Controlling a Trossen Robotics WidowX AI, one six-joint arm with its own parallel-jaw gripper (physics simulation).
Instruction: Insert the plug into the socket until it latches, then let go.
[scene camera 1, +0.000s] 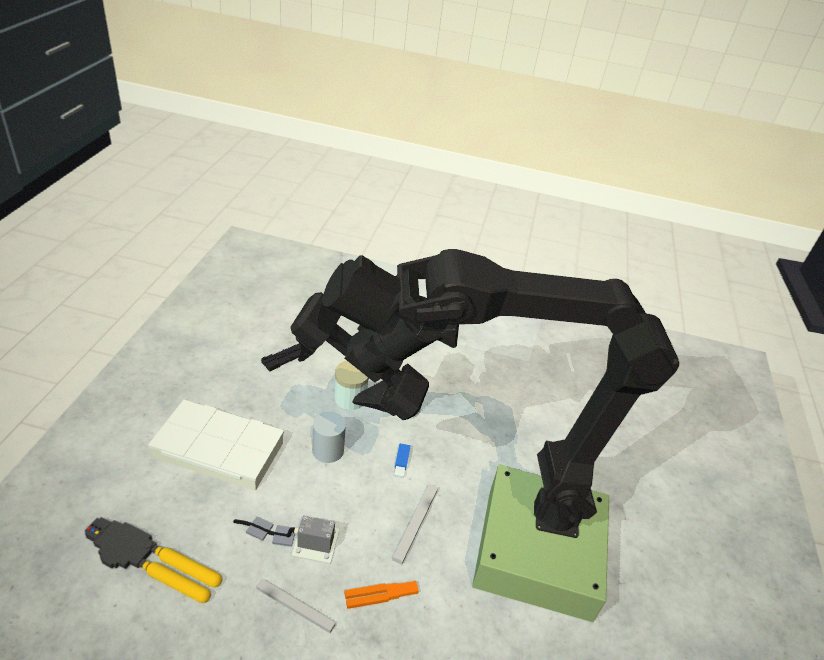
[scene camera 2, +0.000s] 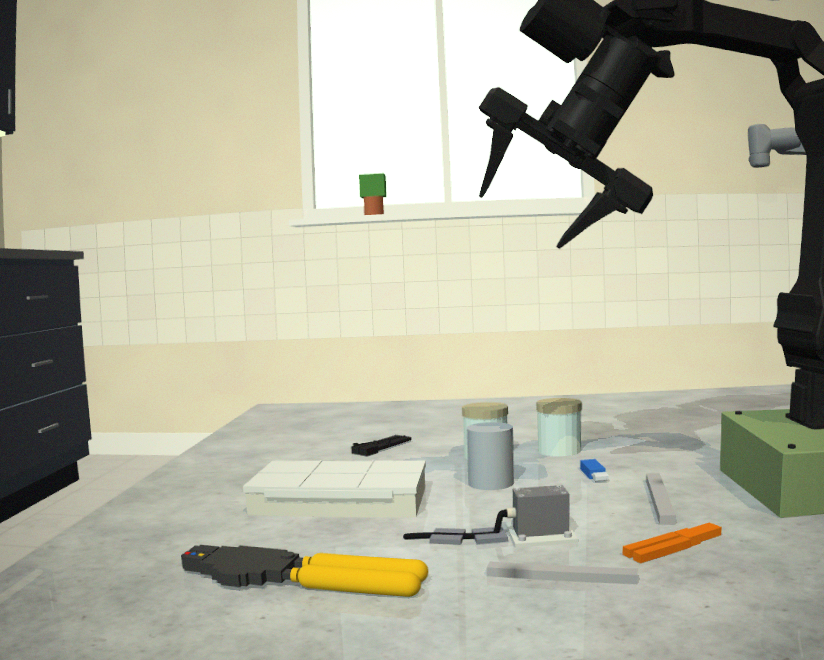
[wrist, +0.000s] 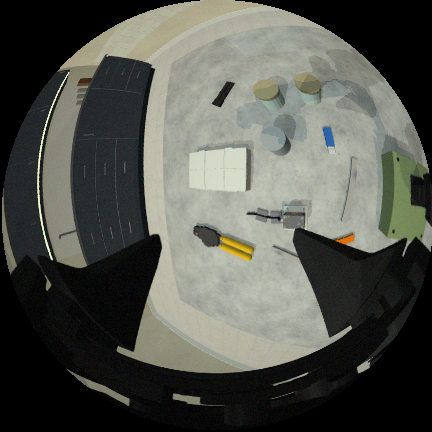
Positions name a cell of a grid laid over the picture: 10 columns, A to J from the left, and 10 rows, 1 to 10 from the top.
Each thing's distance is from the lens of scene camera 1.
my gripper (scene camera 1: D6): 0.88 m
grey cylinder (scene camera 1: D7): 1.13 m
